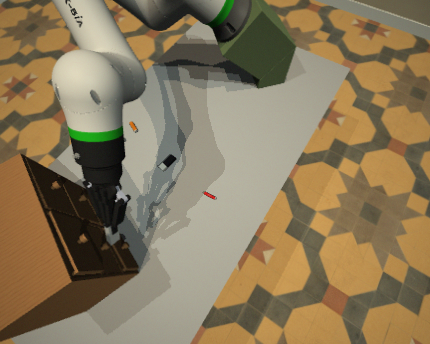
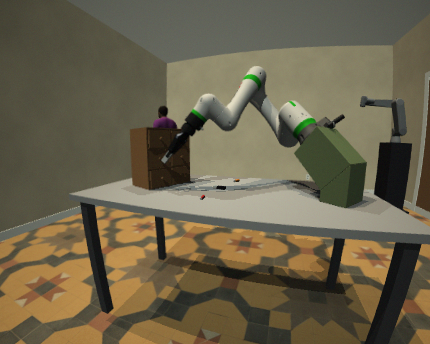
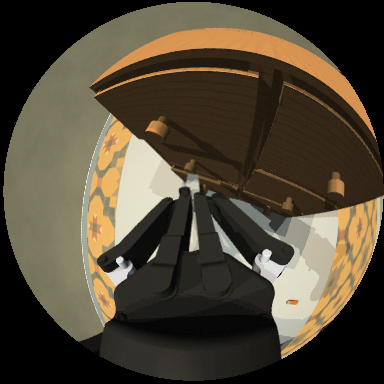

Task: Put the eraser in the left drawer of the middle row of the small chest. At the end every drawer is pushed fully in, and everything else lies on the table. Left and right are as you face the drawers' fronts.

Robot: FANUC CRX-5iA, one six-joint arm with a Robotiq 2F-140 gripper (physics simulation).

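Note:
The eraser, a small black block with a whitish end, lies flat on the table. The small brown chest stands at the table's far end from the robot's base, with round knobs on its drawer fronts. My gripper is shut with nothing between its fingers. Its tips are at the front of the left drawer of the middle row, close to that drawer's knob; whether they touch is unclear. The drawers look in or nearly in; small gaps cannot be ruled out.
A small red stick and a small orange piece lie on the table. The green base block stands at the other end. A person is behind the chest.

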